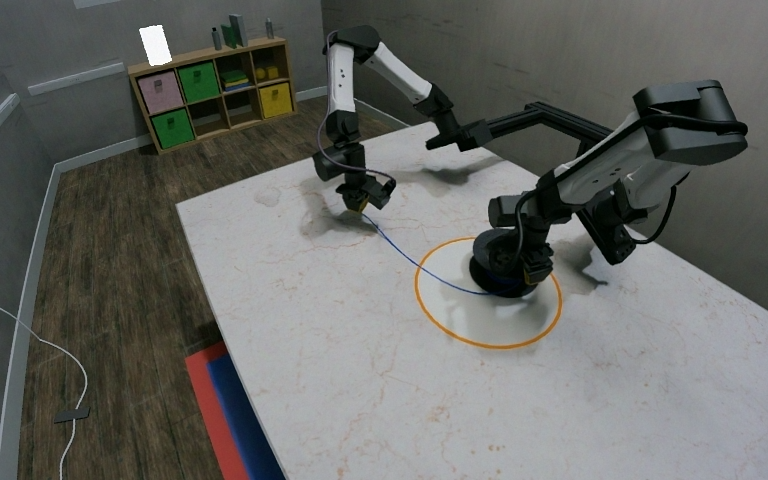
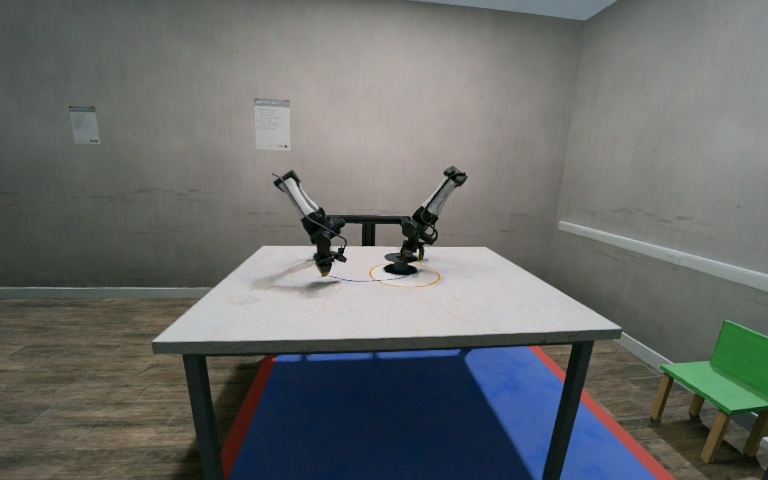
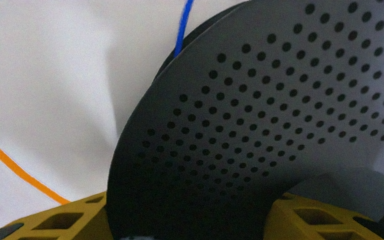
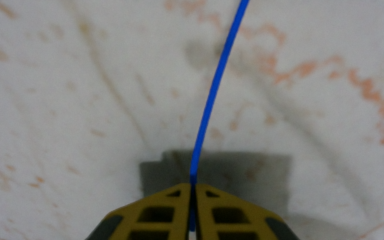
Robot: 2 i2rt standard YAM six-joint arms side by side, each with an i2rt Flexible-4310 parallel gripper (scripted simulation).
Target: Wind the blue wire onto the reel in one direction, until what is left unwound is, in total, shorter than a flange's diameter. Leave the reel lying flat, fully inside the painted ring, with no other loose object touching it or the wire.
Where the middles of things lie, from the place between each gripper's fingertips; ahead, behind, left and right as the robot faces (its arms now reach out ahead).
Now: the dark reel (image 3: pixel 256 104) 5 cm to the right of my left hand, 3 cm below it and 2 cm behind it.
I see the dark reel 19 cm behind my right hand, 37 cm to the left of it and 1 cm below it.
